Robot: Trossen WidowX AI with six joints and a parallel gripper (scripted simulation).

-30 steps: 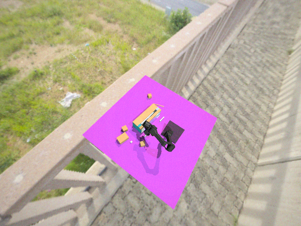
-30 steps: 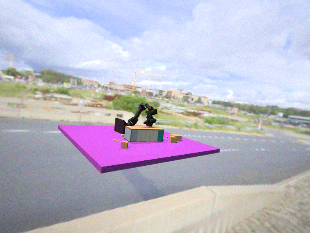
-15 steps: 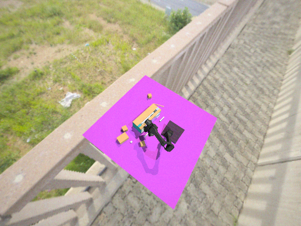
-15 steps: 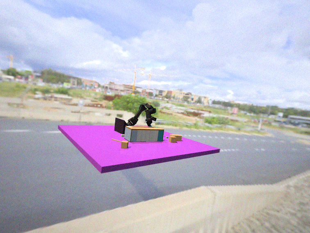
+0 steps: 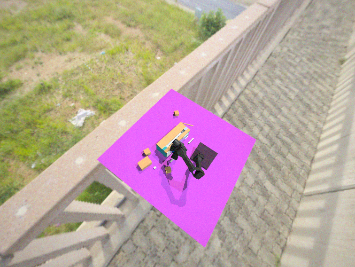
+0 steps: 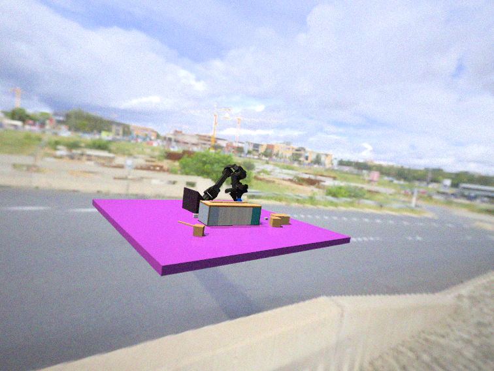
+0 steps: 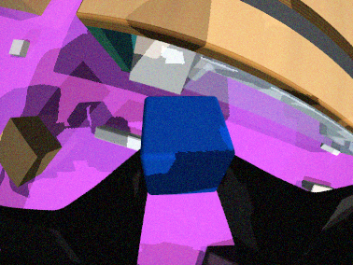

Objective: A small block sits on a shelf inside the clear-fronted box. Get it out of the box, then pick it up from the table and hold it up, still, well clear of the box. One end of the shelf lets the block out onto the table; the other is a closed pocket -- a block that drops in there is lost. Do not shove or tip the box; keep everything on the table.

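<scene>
My gripper tip is 1 cm below the blue block and 1 cm short of it. Also, from my gripper tip: thin orange stick: 44 cm to the right, 11 cm below, 4 cm ahead.
</scene>
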